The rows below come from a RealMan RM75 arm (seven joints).
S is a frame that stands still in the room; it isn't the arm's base.
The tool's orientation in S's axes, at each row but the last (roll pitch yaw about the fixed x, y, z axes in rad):
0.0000 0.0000 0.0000
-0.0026 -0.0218 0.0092
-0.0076 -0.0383 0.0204
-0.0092 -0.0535 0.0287
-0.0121 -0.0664 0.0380
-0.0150 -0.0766 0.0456
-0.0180 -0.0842 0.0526
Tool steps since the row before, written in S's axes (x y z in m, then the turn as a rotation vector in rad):
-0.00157 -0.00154 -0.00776 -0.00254 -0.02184 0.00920
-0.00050 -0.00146 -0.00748 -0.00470 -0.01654 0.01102
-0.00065 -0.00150 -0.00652 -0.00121 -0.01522 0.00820
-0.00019 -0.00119 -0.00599 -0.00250 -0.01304 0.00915
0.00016 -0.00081 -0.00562 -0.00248 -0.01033 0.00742
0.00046 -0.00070 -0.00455 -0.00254 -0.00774 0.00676
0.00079 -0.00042 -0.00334 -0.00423 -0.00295 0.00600
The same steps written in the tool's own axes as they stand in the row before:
-0.00157 -0.00154 -0.00776 -0.00254 -0.02184 0.00920
-0.00068 -0.00144 -0.00747 -0.00461 -0.01652 0.01108
-0.00093 -0.00144 -0.00650 -0.00121 -0.01525 0.00814
-0.00054 -0.00113 -0.00598 -0.00238 -0.01305 0.00917
-0.00024 -0.00075 -0.00563 -0.00237 -0.01032 0.00747
0.00008 -0.00065 -0.00458 -0.00236 -0.00772 0.00685
0.00048 -0.00040 -0.00340 -0.00386 -0.00284 0.00630

